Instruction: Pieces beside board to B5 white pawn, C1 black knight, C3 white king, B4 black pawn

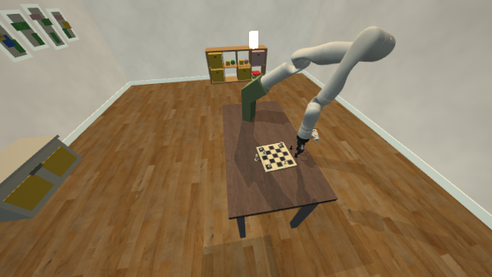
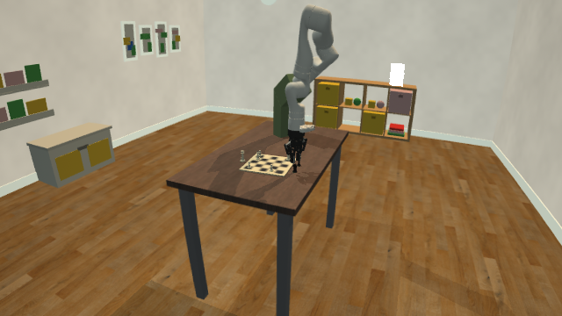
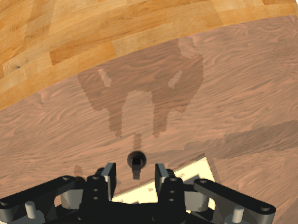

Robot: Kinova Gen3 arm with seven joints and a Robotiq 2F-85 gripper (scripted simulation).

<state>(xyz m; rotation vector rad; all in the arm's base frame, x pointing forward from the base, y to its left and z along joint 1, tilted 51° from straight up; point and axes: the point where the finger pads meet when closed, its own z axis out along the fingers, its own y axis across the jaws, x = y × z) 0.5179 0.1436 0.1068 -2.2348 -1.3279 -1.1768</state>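
Right now my hand is 5 cm above the black knight. The rest, counted from my hand: black pawn 7 cm behind, 1 cm to the right, 5 cm below; chessboard 1 cm behind, 14 cm to the right, 6 cm below; white king 1 cm ahead, 28 cm to the right, 4 cm below.
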